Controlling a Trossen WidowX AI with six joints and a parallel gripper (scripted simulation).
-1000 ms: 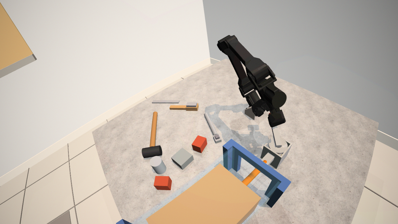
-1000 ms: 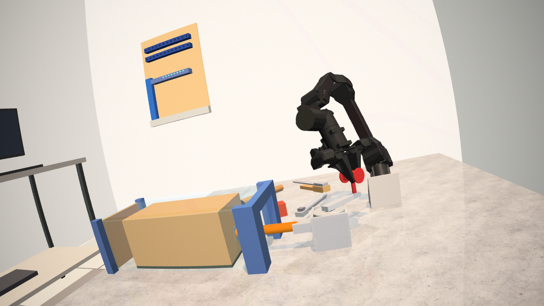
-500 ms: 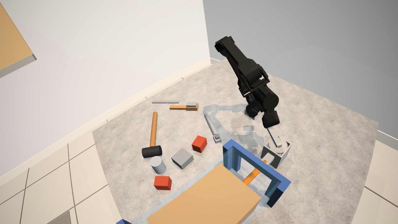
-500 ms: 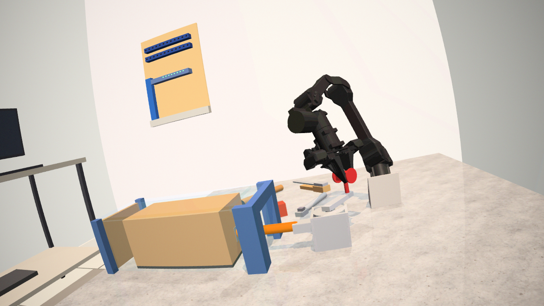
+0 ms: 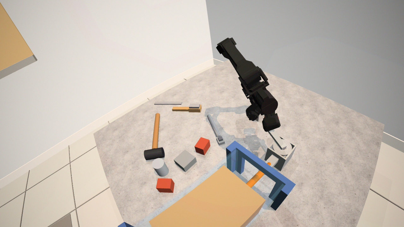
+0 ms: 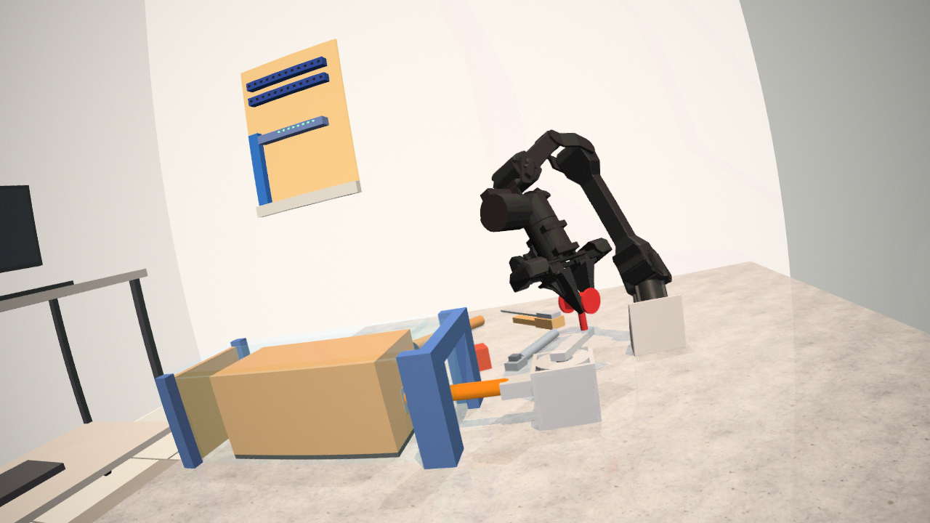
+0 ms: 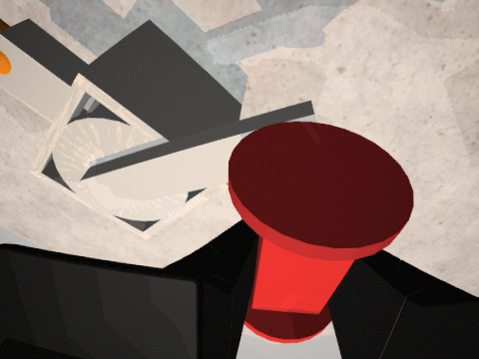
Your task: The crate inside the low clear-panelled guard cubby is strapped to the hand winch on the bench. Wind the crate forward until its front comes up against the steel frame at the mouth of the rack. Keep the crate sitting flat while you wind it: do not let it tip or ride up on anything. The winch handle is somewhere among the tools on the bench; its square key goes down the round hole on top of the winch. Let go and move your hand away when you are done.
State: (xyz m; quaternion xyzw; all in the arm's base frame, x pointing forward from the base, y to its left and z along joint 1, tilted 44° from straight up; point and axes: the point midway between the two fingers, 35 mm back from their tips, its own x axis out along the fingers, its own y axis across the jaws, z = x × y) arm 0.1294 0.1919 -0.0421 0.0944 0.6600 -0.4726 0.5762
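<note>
The crank handle lies 20 mm ahead of my gripper tip, 30 mm to the left of it and 30 mm below it. From my gripper tip the other things lie so: blue steel frame 200 mm ahead, 100 mm to the left, 30 mm below; then red knob 10 mm ahead, 10 mm to the right; then grey winch 30 mm ahead, 80 mm to the left, 100 mm below.
</note>
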